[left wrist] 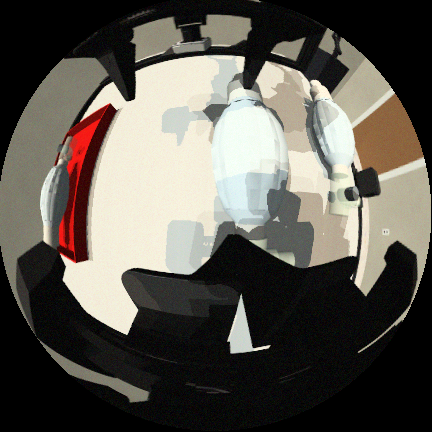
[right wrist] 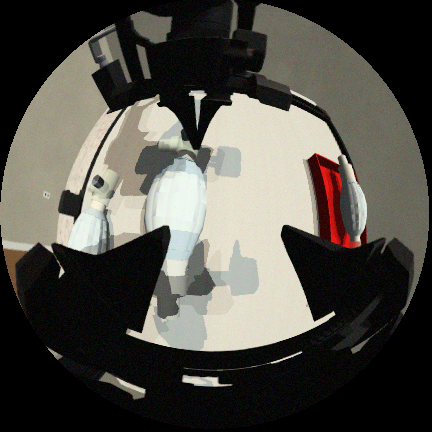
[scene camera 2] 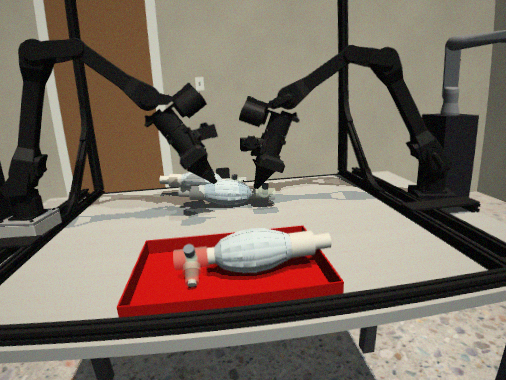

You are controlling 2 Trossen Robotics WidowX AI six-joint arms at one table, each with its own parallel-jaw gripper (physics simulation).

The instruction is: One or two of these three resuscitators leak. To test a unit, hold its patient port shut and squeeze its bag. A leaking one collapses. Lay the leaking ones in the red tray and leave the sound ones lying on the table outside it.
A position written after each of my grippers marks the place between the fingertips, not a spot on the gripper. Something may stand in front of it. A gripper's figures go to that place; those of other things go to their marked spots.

Scene:
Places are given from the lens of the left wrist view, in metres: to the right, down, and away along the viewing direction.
my left gripper (left wrist: 232,239): 0.01, 0.02, 0.10
my right gripper (left wrist: 184,87): -0.02, -0.09, 0.06
red tray (left wrist: 89,132): -0.30, -0.19, 0.17
resuscitator (left wrist: 331,129): 0.15, -0.11, 0.10
resuscitator (left wrist: 249,153): 0.02, -0.04, 0.08

